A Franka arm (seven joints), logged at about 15 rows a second.
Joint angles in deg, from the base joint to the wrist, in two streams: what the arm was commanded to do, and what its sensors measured. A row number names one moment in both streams.
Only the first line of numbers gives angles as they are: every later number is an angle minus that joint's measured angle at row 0.
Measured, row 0: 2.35 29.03 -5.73 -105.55 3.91 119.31 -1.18
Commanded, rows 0 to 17: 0.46 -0.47 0.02 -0.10 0.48 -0.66 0.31; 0.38 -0.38 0.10 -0.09 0.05 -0.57 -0.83; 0.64 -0.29 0.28 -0.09 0.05 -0.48 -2.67; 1.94 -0.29 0.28 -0.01 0.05 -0.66 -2.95; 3.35 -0.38 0.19 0.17 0.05 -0.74 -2.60; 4.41 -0.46 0.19 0.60 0.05 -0.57 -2.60; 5.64 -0.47 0.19 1.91 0.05 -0.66 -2.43; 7.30 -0.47 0.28 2.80 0.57 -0.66 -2.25; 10.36 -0.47 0.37 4.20 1.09 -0.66 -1.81; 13.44 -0.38 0.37 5.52 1.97 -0.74 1.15; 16.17 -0.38 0.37 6.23 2.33 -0.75 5.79; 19.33 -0.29 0.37 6.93 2.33 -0.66 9.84; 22.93 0.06 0.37 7.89 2.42 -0.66 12.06; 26.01 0.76 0.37 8.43 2.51 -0.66 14.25; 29.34 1.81 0.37 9.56 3.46 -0.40 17.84; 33.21 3.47 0.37 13.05 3.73 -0.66 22.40; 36.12 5.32 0.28 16.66 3.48 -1.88 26.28; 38.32 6.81 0.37 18.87 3.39 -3.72 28.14
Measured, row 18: 34.14 2.33 1.35 11.77 2.84 -0.45 23.67
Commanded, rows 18 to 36: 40.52 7.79 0.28 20.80 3.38 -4.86 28.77; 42.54 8.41 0.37 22.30 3.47 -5.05 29.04; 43.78 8.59 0.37 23.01 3.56 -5.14 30.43; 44.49 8.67 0.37 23.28 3.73 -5.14 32.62; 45.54 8.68 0.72 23.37 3.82 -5.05 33.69; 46.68 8.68 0.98 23.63 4.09 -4.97 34.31; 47.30 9.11 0.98 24.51 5.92 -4.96 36.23; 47.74 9.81 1.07 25.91 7.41 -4.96 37.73; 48.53 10.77 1.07 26.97 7.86 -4.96 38.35; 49.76 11.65 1.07 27.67 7.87 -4.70 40.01; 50.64 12.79 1.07 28.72 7.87 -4.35 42.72; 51.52 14.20 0.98 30.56 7.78 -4.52 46.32; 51.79 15.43 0.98 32.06 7.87 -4.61 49.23; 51.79 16.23 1.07 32.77 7.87 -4.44 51.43; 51.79 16.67 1.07 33.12 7.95 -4.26 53.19; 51.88 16.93 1.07 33.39 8.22 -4.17 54.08; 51.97 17.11 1.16 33.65 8.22 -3.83 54.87; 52.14 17.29 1.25 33.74 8.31 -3.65 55.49; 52.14 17.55 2.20 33.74 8.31 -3.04 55.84
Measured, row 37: 52.01 16.67 1.44 32.01 7.32 -3.11 53.92
